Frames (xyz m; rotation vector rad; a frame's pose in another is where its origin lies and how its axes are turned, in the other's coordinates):
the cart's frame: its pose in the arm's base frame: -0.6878 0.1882 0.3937 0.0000 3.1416 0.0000
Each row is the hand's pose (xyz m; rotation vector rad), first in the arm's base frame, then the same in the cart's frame.
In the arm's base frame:
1: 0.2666 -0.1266 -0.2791 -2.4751 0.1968 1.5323
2: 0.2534 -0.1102 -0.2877 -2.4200 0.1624 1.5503
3: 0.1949 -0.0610 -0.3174 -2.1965 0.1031 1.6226
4: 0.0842 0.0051 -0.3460 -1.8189 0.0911 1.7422
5: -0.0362 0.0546 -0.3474 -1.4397 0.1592 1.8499
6: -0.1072 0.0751 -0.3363 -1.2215 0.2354 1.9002
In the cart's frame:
1: -0.9544 -0.3148 0.6728 -1.5731 -0.3368 -2.5410
2: -0.9412 -0.2984 0.6814 -1.6201 -0.3979 -2.5290
3: -0.8827 -0.2492 0.7111 -1.7847 -0.6231 -2.4160
4: -0.7720 -0.1831 0.7397 -2.0236 -0.9398 -2.1127
5: -0.6516 -0.1336 0.7411 -2.1955 -1.1659 -1.7087
6: -0.5806 -0.1131 0.7300 -2.2506 -1.2507 -1.4467

